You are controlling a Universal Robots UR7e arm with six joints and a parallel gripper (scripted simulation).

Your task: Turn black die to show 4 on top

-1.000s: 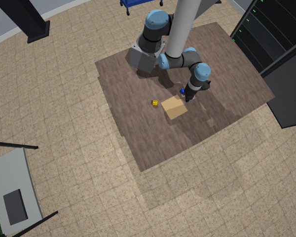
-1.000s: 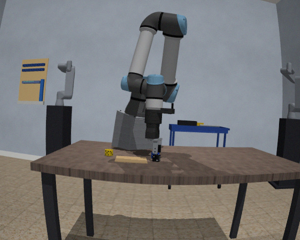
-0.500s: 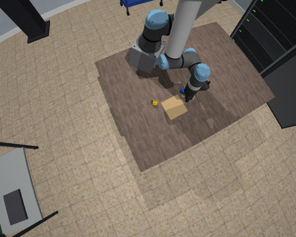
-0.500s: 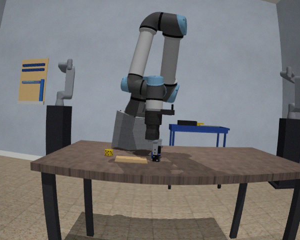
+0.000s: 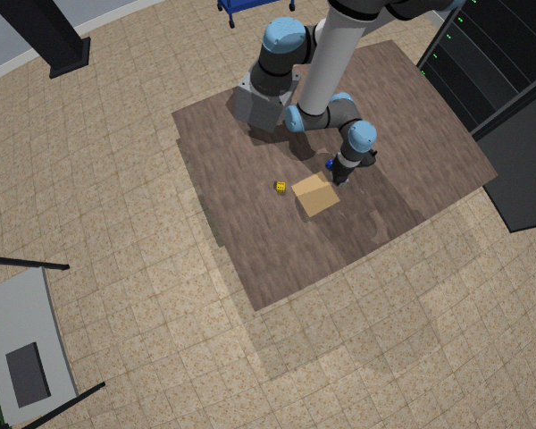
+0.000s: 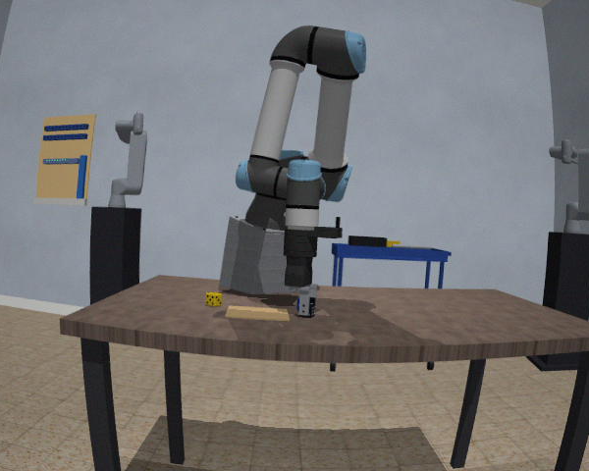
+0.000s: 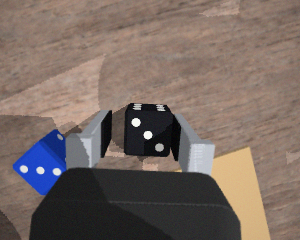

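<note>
My gripper is now 10 mm above the black die. From my hand the other things lie so: blue die 70 mm behind, 20 mm to the right, 10 mm below; then tan mat 30 mm ahead, 110 mm to the right, 20 mm below; then yellow die 30 mm behind, 230 mm to the right, 10 mm below.
</note>
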